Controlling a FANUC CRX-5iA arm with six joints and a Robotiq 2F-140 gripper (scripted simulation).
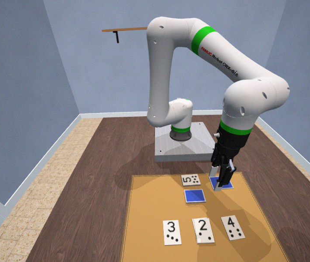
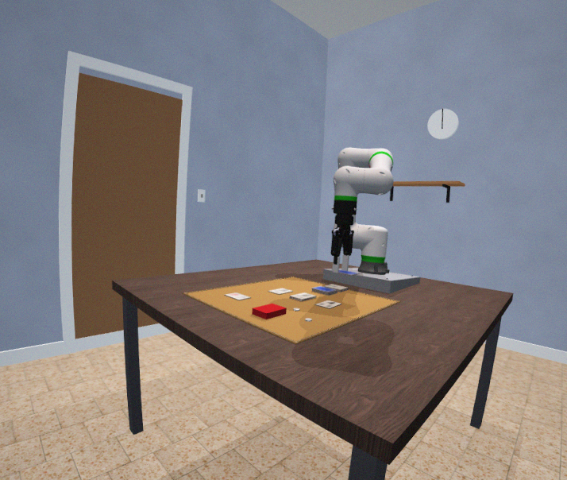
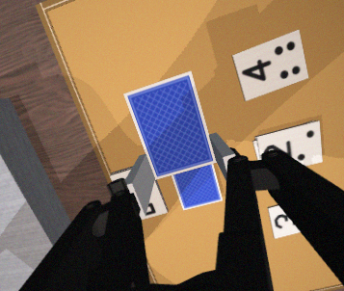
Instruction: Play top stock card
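Now: hand 3 cm to the right of the card and 3 cm above it. From my hand the other things lie so: tan card cloth: 18 cm ahead, 15 cm below, 8 cm to the right; red box: 40 cm ahead, 12 cm below.
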